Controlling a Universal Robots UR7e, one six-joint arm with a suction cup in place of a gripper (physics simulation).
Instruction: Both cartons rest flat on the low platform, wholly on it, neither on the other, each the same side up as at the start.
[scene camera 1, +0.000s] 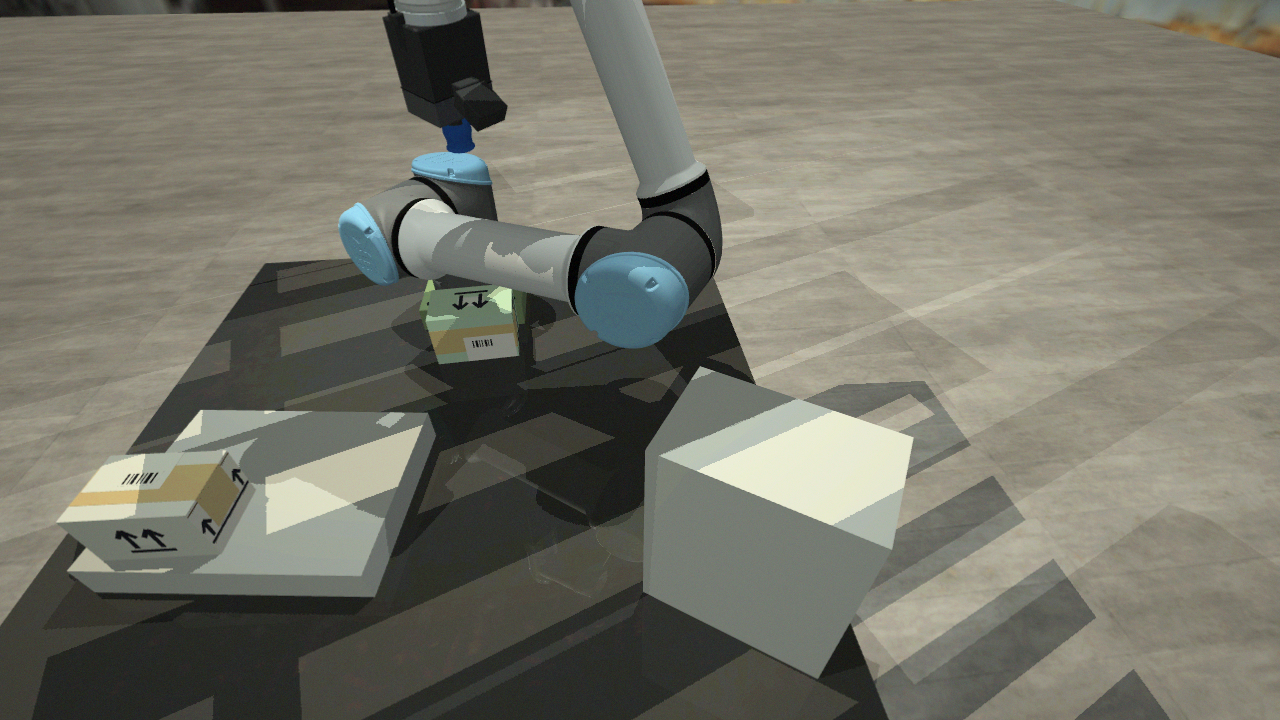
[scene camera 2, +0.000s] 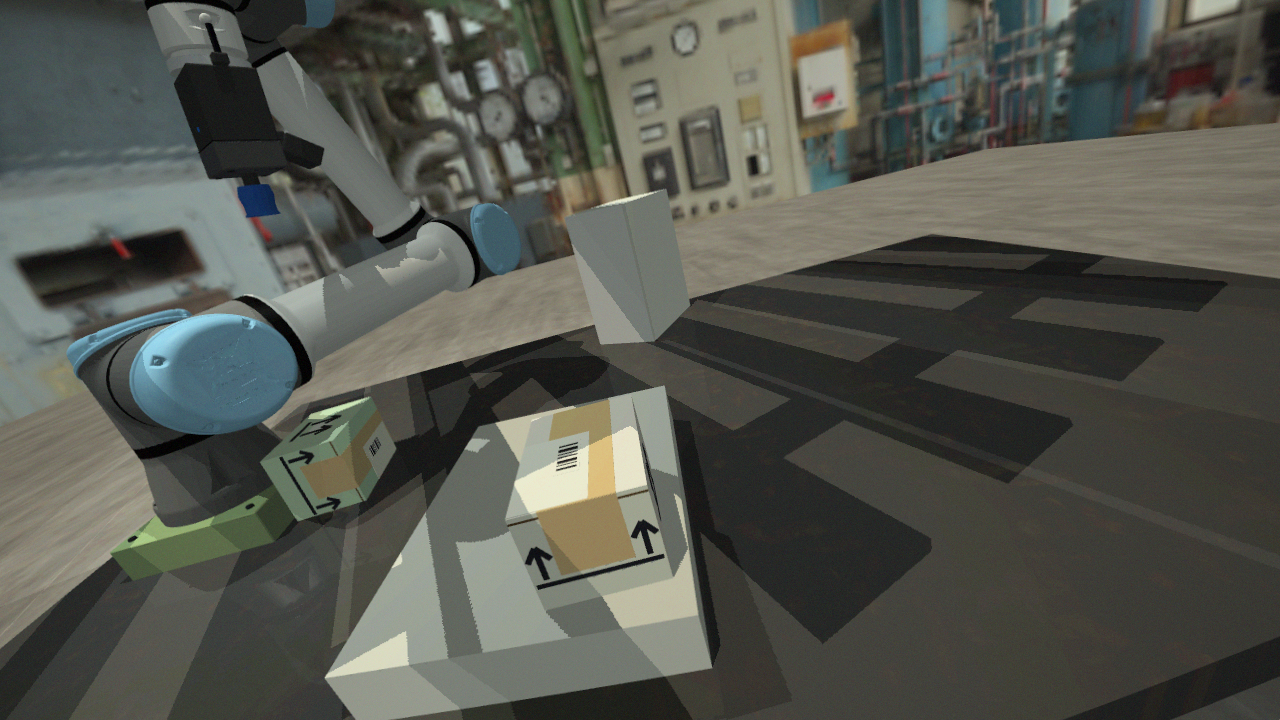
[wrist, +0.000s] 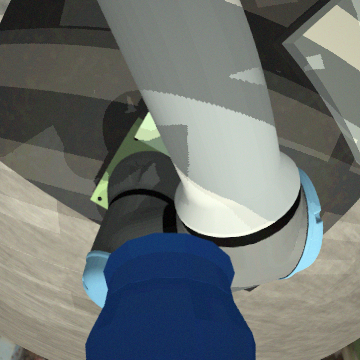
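A white carton with tan tape rests flat on the low white platform, close to one side edge, its printed arrows pointing up. A pale green carton with tan tape rests on the dark table surface beside the robot's base, off the platform; its arrows point down on one face and sideways on another. My blue suction cup is off, with no carton on it, high above the base area, apart from both cartons.
A tall white block stands near the table's edge, across from the platform. The arm's own links pass low over the green carton. The green base plate is beside that carton.
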